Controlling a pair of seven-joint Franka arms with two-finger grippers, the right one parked.
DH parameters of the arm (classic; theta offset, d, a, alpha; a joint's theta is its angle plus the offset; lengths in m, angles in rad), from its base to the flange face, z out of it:
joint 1: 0 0.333 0 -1.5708
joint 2: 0 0 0 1.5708
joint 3: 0 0.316 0.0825 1.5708
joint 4: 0 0 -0.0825 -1.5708
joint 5: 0 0.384 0 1.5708
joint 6: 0 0 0.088 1.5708
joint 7: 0 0.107 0 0
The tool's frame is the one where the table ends.
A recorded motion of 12 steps. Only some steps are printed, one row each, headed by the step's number.
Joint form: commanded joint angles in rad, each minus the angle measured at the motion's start. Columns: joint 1, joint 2, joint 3, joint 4, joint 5, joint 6, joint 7.
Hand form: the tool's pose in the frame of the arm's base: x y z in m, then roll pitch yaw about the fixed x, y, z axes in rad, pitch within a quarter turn. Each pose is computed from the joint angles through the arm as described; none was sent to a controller.
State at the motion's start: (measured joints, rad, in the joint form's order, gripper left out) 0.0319 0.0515 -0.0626 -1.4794 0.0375 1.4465 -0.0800
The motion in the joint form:
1: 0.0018 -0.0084 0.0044 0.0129 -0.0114 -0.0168 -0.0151
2: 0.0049 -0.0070 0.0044 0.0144 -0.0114 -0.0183 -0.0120
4: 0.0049 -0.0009 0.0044 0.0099 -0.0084 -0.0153 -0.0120
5: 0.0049 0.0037 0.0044 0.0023 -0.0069 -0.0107 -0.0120
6: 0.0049 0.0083 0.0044 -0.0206 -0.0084 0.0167 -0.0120
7: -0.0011 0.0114 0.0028 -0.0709 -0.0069 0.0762 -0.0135
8: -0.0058 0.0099 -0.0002 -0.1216 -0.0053 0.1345 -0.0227
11: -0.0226 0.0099 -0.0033 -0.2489 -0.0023 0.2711 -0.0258
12: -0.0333 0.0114 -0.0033 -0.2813 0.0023 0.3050 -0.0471
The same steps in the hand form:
1: 0.5534 -0.0097 0.6374 -3.1105 0.0772 0.0744
2: 0.5537 -0.0079 0.6372 -3.1107 0.0787 0.0744
4: 0.5558 -0.0075 0.6320 -3.1073 0.0860 0.0748
5: 0.5576 -0.0073 0.6263 -3.1053 0.0934 0.0749
6: 0.5615 -0.0076 0.6153 -3.1071 0.0937 0.0739
7: 0.5672 -0.0120 0.5949 -3.1063 0.0875 0.0661
8: 0.5704 -0.0165 0.5767 -3.1051 0.0780 0.0657
11: 0.5738 -0.0284 0.5275 -3.1037 0.0684 0.0441
12: 0.5737 -0.0343 0.5141 -3.0982 0.0671 0.0527

